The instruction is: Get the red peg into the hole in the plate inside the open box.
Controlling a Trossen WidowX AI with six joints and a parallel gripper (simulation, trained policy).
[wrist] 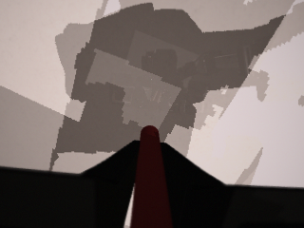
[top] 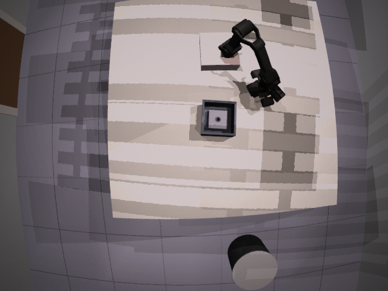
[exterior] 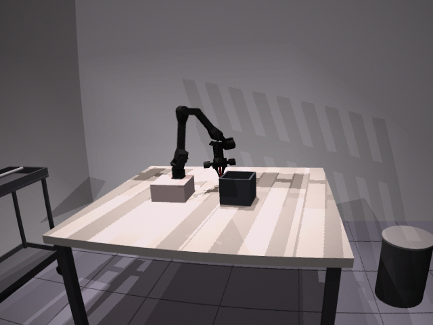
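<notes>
My gripper tip is now 21 cm to the left of the pale plate, 16 cm short of it and 1 cm above it. Round my gripper tip: red peg: 2 cm above.
</notes>
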